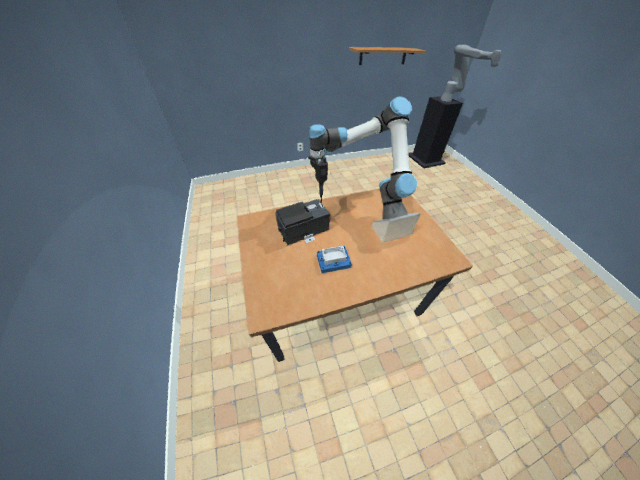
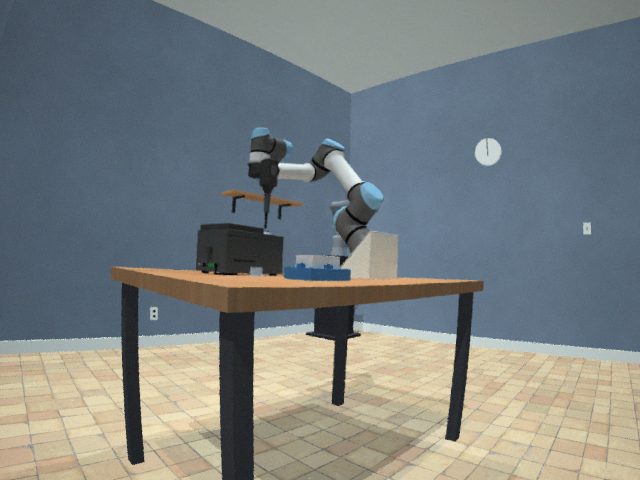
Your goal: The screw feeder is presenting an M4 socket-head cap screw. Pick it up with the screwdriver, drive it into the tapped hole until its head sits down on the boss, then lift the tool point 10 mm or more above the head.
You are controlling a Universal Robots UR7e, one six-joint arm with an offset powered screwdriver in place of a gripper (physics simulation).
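The black screw feeder (image 1: pixel 302 222) (image 2: pixel 240 252) stands at the back left of the table. My screwdriver (image 1: pixel 321 200) (image 2: pixel 266 227) points straight down, its tip at the top of the feeder's right end, by the small light-coloured patch there. Whether the tip touches the feeder or a screw is too small to tell; the M4 screw cannot be made out. A pale workpiece with raised walls (image 1: pixel 334 254) (image 2: pixel 315 260) sits on a blue fixture (image 1: pixel 336 267) (image 2: pixel 316 273) in front and to the right of the feeder. The tapped hole and boss are too small to make out.
The wooden table (image 1: pixel 289 289) (image 2: pixel 289 298) carries everything. A small whitish plate (image 1: pixel 309 238) (image 2: pixel 256 270) lies at the feeder's front. A pale upright panel (image 1: pixel 397 227) (image 2: pixel 382 255) stands before the arm's base. A wall shelf (image 1: pixel 387 50) (image 2: pixel 253 197) and a second arm on a black pedestal (image 1: pixel 436 129) are farther back.
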